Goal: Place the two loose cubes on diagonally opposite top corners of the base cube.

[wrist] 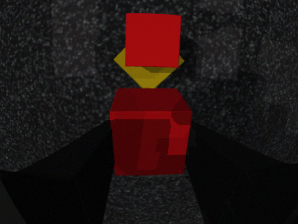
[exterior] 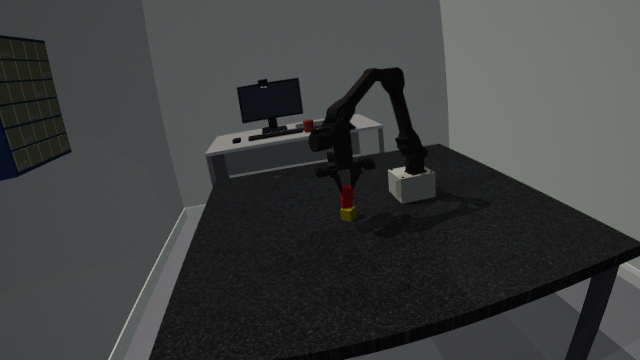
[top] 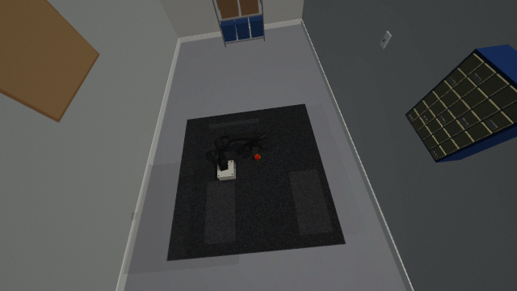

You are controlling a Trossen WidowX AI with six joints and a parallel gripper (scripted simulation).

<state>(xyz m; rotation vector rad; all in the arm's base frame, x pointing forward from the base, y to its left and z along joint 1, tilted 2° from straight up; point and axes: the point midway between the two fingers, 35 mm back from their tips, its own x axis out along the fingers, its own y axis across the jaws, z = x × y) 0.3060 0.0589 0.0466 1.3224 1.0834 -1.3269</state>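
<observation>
My gripper tip is 50 mm above the red cube, 40 mm to the left of it and 10 mm past it. From my gripper tip the other things lie so: yellow base cube 90 mm below, 20 mm to the right, 10 mm behind.
</observation>
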